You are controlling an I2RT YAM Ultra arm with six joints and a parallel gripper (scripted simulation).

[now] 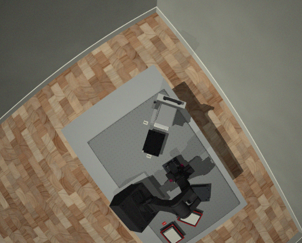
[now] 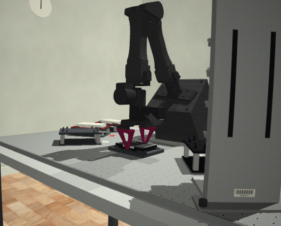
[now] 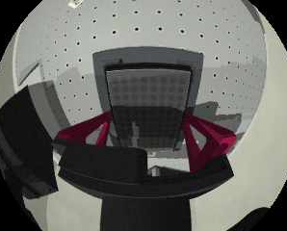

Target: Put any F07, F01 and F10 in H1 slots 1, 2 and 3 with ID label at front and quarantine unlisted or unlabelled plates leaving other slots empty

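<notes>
My hand is right at the dark 96-well plate. Also, from my hand: N6 deck label: 100 mm to the right, 20 mm below, 20 mm ahead; then H1 deck label: 410 mm to the left, 50 mm behind, 20 mm below; then grey hotel back wall: 440 mm to the left, 180 mm above, 110 mm ahead.
</notes>
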